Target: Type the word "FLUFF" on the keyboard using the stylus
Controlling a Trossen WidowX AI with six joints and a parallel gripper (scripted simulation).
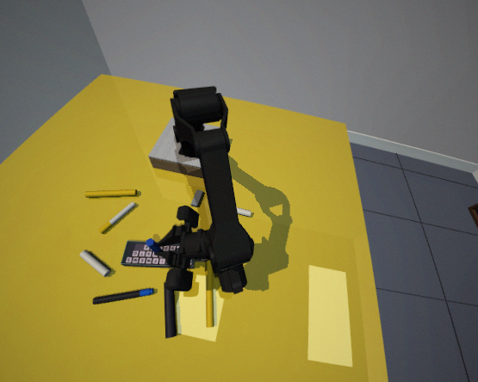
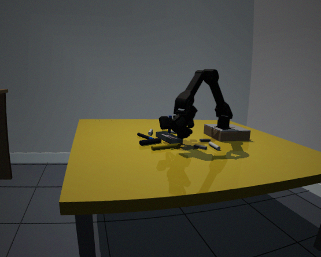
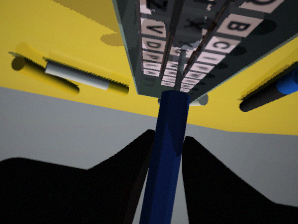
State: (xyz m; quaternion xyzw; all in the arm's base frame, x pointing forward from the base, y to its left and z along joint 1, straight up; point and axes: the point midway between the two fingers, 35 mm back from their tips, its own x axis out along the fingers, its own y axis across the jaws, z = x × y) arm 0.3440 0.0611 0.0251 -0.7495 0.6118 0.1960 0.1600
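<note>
Right now the black cylinder is 120 mm ahead of my gripper tip, 70 mm to the left of it and 60 mm below it. The rest, counted from my gripper tip: thin grey tip (50 mm below); then dark blue stylus (20 mm below); then yellow stick (60 mm ahead, 150 mm to the left, 60 mm below).
</note>
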